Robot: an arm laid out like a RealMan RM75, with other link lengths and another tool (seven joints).
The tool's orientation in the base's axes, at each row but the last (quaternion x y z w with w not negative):
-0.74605 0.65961 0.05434 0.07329
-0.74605 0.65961 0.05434 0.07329
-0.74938 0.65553 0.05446 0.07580
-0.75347 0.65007 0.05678 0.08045
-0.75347 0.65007 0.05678 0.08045
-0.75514 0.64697 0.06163 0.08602
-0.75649 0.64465 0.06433 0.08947
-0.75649 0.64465 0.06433 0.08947
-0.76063 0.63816 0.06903 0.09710
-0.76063 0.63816 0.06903 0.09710
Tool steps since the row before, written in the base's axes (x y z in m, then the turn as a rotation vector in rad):
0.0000 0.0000 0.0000 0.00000 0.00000 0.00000
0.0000 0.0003 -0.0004 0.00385 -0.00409 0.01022
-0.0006 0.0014 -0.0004 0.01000 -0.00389 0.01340
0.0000 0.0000 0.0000 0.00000 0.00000 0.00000
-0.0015 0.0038 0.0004 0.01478 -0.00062 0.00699
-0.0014 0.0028 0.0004 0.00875 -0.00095 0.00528
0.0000 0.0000 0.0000 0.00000 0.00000 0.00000
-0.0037 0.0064 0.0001 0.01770 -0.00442 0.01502
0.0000 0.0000 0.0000 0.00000 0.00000 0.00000
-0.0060 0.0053 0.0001 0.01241 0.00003 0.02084
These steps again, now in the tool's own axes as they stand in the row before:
0.0000 0.0000 0.0000 0.00000 0.00000 0.00000
-0.0002 0.0000 0.0004 0.00265 -0.00372 -0.01073
-0.0014 0.0004 0.0006 0.00271 -0.00997 -0.01371
0.0000 0.0000 0.0000 0.00000 0.00000 0.00000
-0.0040 0.0009 0.0003 0.00147 -0.01486 -0.00669
-0.0030 0.0009 0.0002 0.00120 -0.00877 -0.00520
0.0000 0.0000 0.0000 0.00000 0.00000 0.00000
-0.0068 0.0027 0.0012 0.00391 -0.01758 -0.01530
0.0000 0.0000 0.0000 0.00000 0.00000 0.00000
-0.0062 0.0050 0.0010 -0.00262 -0.01346 -0.02001

